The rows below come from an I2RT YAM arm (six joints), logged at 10 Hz.
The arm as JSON. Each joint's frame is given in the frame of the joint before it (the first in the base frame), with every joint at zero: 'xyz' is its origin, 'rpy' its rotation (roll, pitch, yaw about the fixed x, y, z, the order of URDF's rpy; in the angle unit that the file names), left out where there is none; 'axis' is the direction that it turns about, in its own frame. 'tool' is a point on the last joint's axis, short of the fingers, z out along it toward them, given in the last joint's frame.
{
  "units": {
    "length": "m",
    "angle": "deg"
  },
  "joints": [
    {
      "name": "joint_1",
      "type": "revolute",
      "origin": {
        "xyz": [
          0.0,
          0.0,
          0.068
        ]
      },
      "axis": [
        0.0,
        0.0,
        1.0
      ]
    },
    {
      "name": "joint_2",
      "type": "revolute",
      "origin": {
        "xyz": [
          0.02,
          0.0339,
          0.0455
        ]
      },
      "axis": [
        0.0,
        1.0,
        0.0
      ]
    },
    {
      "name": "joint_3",
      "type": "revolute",
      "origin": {
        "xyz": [
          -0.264,
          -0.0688,
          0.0
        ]
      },
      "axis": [
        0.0,
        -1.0,
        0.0
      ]
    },
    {
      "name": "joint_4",
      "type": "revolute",
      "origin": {
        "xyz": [
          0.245,
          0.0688,
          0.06
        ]
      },
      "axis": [
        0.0,
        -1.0,
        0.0
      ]
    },
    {
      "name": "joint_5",
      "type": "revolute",
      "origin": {
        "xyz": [
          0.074,
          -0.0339,
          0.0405
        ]
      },
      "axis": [
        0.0,
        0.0,
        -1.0
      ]
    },
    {
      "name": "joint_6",
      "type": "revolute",
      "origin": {
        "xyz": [
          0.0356,
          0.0,
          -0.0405
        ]
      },
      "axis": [
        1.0,
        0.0,
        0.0
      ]
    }
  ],
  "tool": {
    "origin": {
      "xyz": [
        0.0,
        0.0,
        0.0
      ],
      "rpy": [
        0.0,
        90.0,
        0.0
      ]
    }
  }
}
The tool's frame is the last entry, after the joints.
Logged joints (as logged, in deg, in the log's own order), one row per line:
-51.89 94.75 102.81 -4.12 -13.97 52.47
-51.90 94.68 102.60 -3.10 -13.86 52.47
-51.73 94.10 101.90 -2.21 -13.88 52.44
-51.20 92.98 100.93 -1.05 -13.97 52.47
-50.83 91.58 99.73 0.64 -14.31 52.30
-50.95 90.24 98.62 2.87 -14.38 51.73
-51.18 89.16 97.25 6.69 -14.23 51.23
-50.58 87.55 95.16 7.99 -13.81 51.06
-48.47 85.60 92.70 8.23 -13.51 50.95
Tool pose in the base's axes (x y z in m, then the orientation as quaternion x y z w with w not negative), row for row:
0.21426 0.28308 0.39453 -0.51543 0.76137 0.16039 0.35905
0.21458 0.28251 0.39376 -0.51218 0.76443 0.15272 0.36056
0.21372 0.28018 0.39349 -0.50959 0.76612 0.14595 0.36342
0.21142 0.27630 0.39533 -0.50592 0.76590 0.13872 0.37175
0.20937 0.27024 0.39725 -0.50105 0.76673 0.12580 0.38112
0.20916 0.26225 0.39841 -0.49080 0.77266 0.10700 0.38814
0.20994 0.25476 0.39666 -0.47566 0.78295 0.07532 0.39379
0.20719 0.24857 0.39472 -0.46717 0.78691 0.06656 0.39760
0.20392 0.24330 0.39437 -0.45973 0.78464 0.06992 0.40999
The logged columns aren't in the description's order. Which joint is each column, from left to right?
Columns, left to right: joint_4, joint_2, joint_3, joint_5, joint_6, joint_1.
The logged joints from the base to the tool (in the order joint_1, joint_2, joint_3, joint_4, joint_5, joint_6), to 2 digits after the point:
52.47 94.75 102.81 -51.89 -4.12 -13.97
52.47 94.68 102.60 -51.90 -3.10 -13.86
52.44 94.10 101.90 -51.73 -2.21 -13.88
52.47 92.98 100.93 -51.20 -1.05 -13.97
52.30 91.58 99.73 -50.83 0.64 -14.31
51.73 90.24 98.62 -50.95 2.87 -14.38
51.23 89.16 97.25 -51.18 6.69 -14.23
51.06 87.55 95.16 -50.58 7.99 -13.81
50.95 85.60 92.70 -48.47 8.23 -13.51

